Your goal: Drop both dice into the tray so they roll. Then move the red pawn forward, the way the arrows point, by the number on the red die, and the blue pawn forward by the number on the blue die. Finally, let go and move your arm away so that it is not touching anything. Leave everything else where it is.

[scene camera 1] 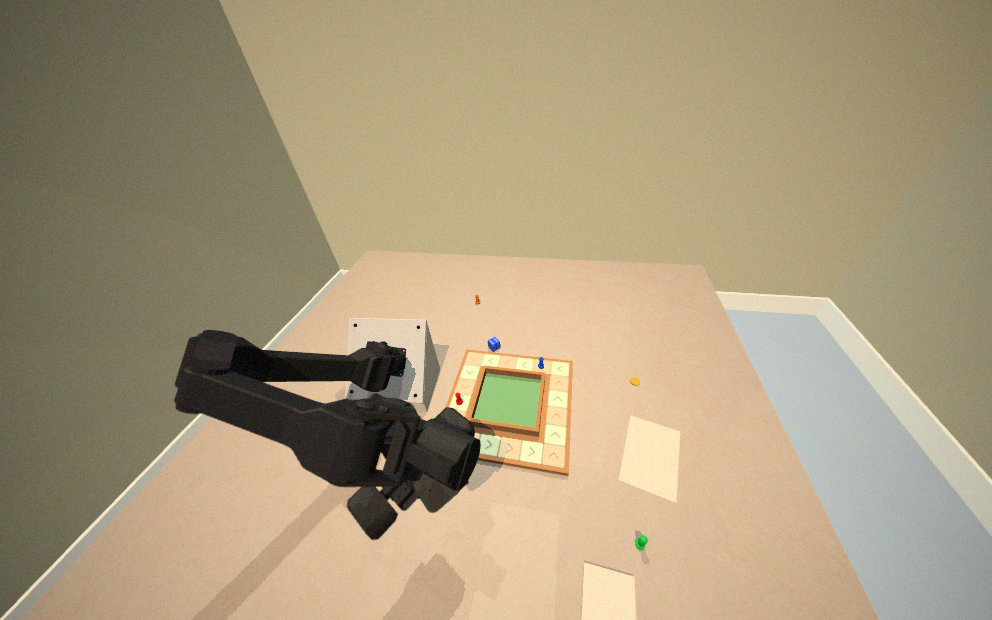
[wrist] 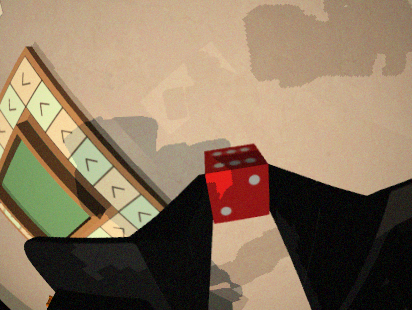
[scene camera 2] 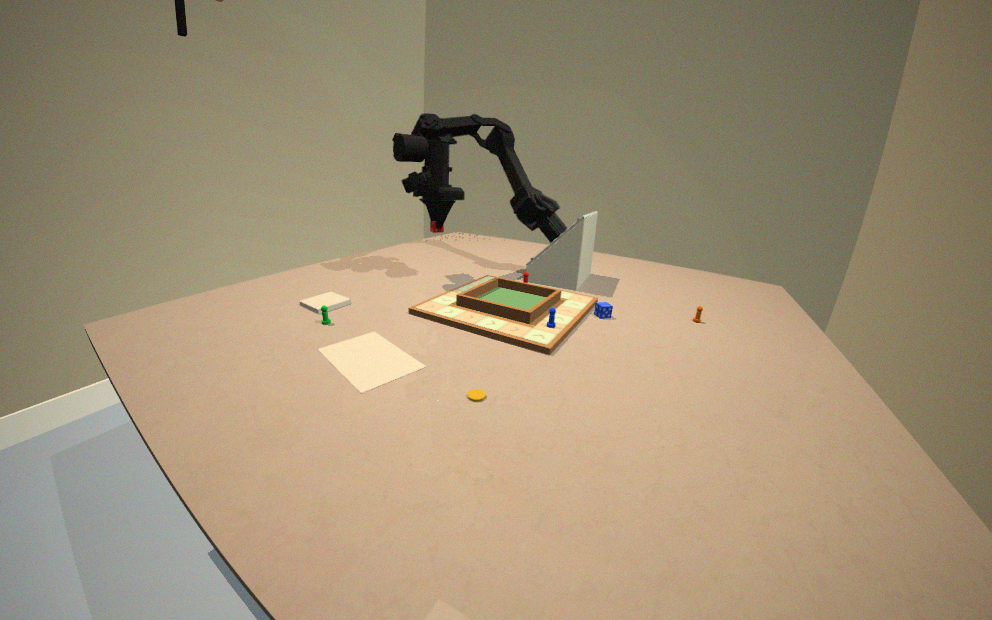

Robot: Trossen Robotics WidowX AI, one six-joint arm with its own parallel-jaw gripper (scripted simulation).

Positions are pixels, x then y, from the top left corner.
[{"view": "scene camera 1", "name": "my gripper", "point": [428,488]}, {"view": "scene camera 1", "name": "green tray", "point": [507,399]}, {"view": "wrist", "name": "my gripper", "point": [234,178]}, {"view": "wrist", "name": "green tray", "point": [37,193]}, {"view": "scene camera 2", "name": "my gripper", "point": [436,228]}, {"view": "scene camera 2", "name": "green tray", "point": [509,297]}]
